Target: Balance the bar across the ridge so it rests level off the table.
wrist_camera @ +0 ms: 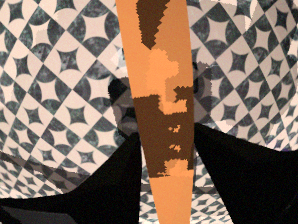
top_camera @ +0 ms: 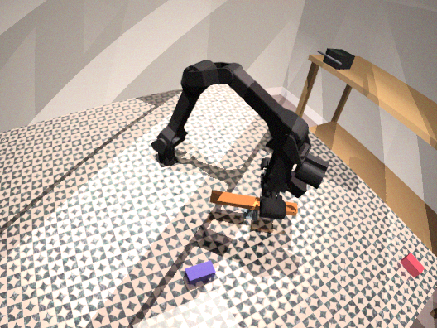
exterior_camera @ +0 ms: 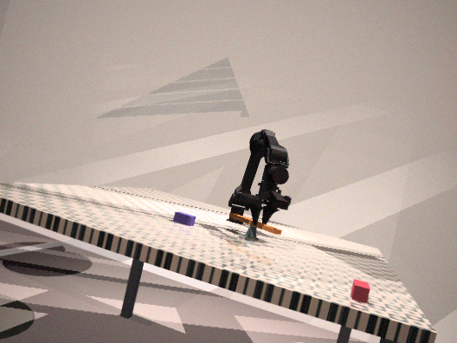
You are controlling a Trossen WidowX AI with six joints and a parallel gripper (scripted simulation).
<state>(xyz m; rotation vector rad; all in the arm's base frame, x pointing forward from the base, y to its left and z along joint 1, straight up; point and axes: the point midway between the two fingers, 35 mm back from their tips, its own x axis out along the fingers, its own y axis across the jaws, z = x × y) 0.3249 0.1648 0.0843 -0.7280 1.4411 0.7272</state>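
Right now my gripper tip is 20 mm to the left of the orange bar and 20 mm past it. Round my gripper tip: red block 420 mm ahead, 340 mm to the left, 30 mm below; purple block 240 mm to the right, 90 mm ahead, 30 mm below.
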